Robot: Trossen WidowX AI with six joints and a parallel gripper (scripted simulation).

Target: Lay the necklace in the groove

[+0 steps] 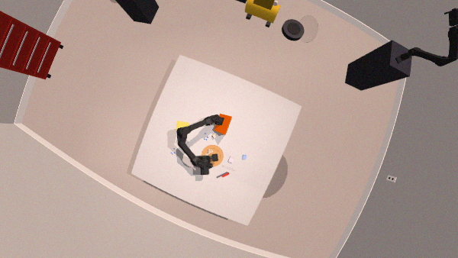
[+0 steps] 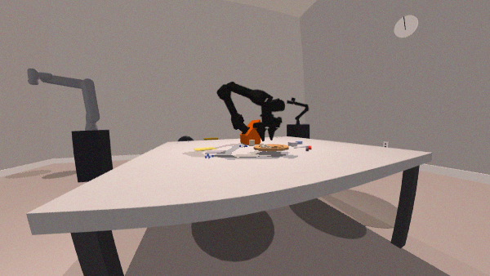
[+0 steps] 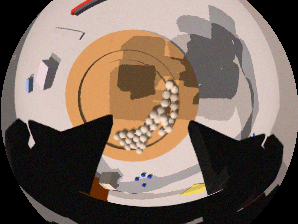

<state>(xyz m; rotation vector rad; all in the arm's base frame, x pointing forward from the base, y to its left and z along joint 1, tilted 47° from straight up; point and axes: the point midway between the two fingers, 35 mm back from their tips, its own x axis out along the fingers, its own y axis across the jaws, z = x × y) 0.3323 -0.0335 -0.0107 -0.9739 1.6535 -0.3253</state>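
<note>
My gripper tip is now 4 cm above the round tan bead board, 3 cm to the right of it and 1 cm past it. The rest, counted from my gripper tip: tool (18 cm to the left, 13 cm ahead, 4 cm below); white square (21 cm to the left, 3 cm below, 3 cm behind); pale blue cube (32 cm to the left, 9 cm behind, 4 cm below).
</note>
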